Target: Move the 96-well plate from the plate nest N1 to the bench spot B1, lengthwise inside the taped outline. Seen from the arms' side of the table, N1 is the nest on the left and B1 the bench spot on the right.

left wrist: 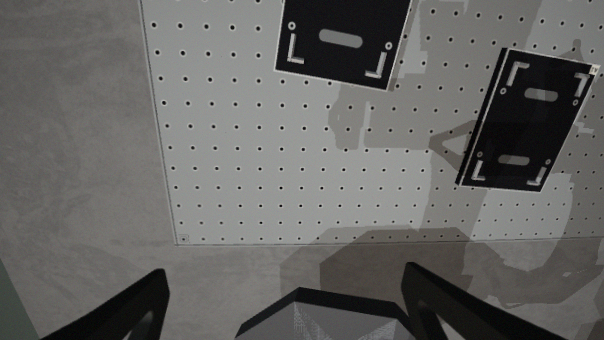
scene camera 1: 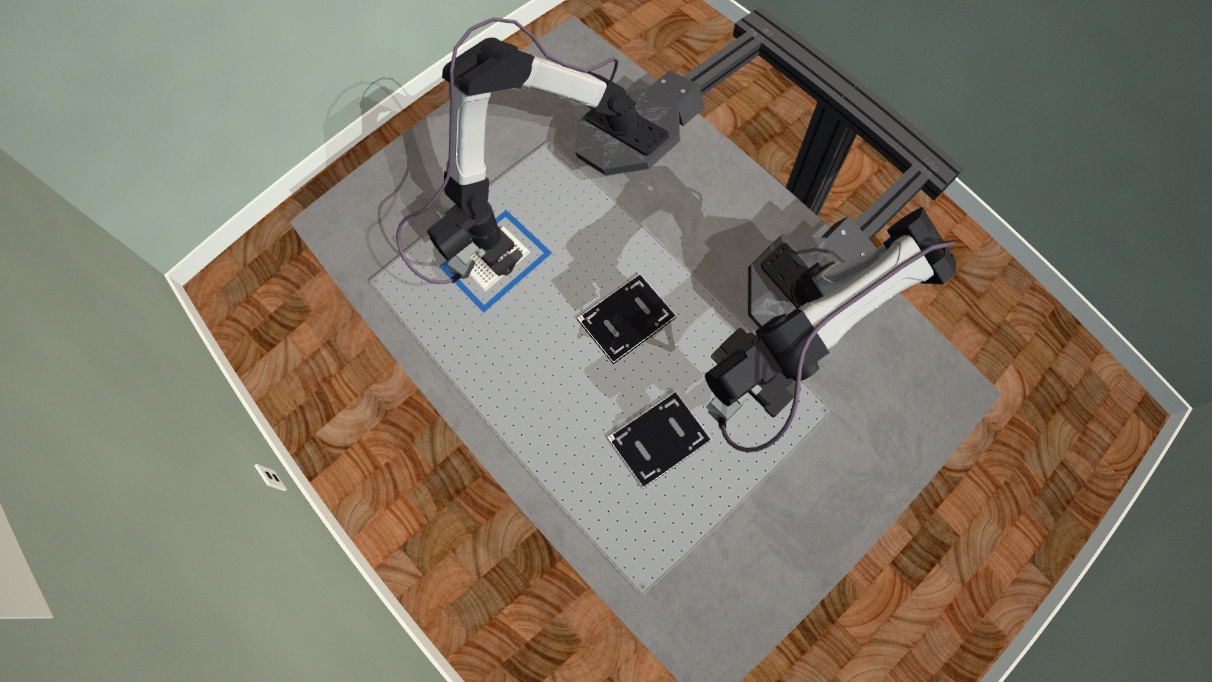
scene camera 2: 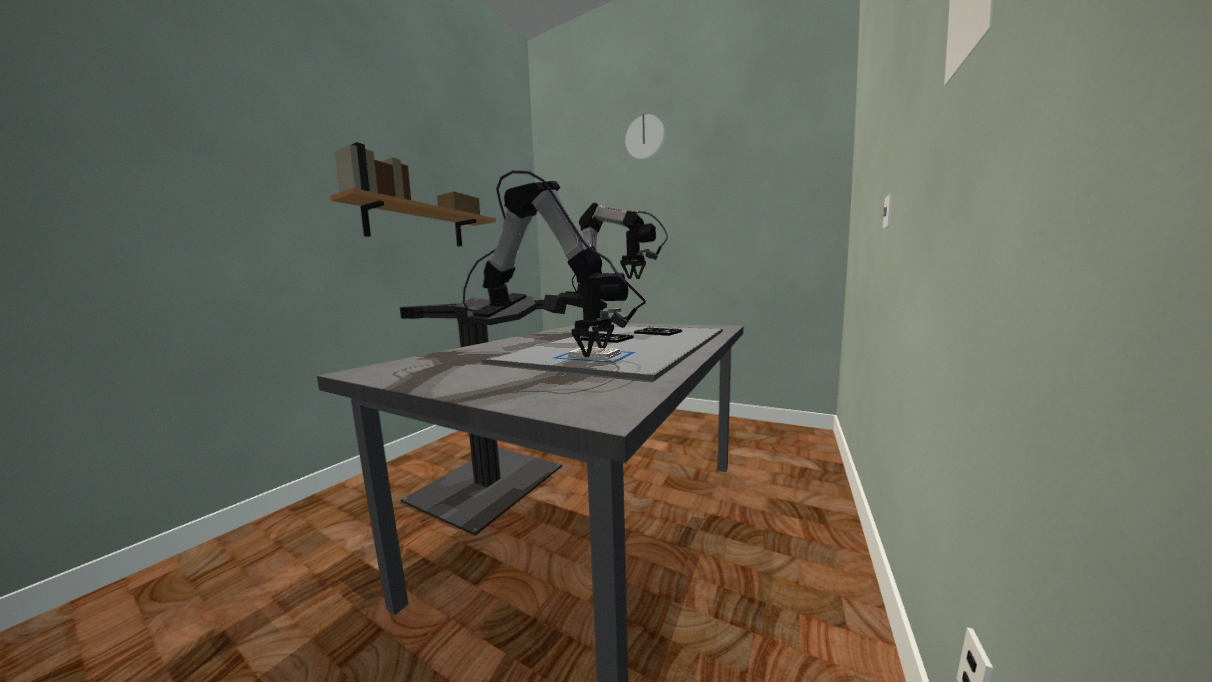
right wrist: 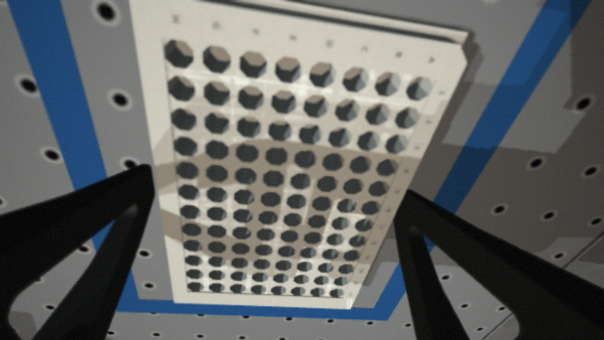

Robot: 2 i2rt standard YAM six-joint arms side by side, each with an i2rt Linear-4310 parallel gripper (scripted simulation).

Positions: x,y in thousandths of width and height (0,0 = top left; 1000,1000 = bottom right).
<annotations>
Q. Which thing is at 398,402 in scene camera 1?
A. A cream 96-well plate.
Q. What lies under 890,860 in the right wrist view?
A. My right gripper.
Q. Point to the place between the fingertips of my left gripper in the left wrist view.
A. At 478,819
</annotations>
